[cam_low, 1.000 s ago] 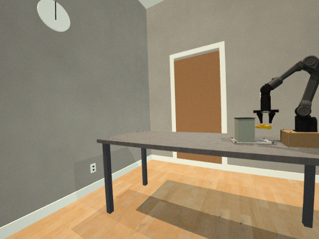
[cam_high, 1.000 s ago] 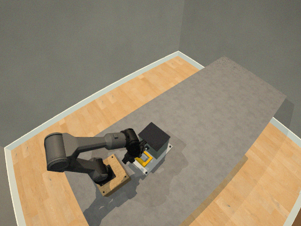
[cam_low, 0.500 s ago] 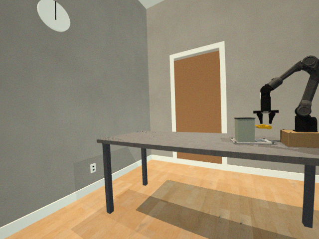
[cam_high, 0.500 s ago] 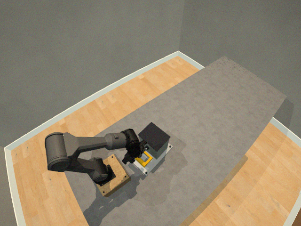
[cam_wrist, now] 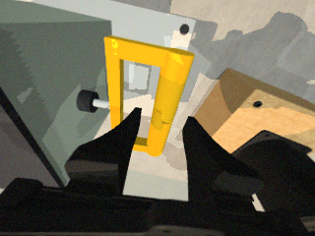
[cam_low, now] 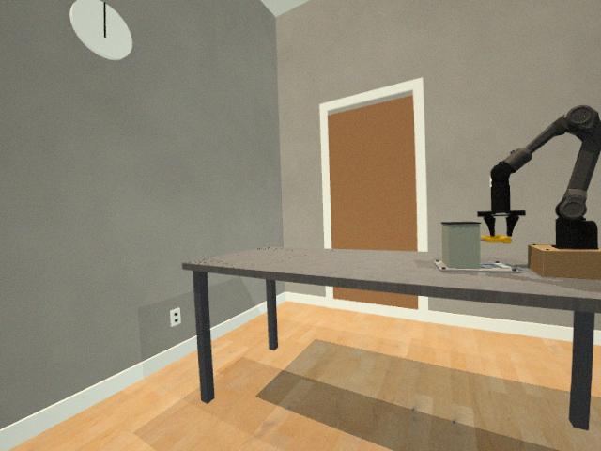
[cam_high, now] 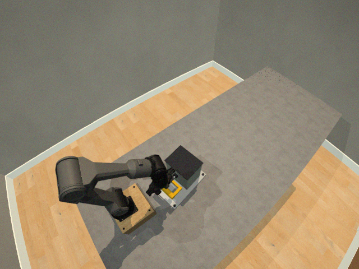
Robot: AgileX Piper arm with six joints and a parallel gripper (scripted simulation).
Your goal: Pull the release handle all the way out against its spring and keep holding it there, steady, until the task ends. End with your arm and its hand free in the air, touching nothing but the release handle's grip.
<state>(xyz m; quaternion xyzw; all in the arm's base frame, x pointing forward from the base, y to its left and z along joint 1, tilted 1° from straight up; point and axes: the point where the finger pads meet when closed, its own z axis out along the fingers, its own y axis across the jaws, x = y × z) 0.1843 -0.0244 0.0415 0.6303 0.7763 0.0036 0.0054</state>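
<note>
The yellow release handle lies 5 cm ahead of my hand, 1 cm to the left of it and 1 cm below it. Also, from my hand: light baseplate: 12 cm below, 9 cm ahead, 2 cm to the left.
</note>
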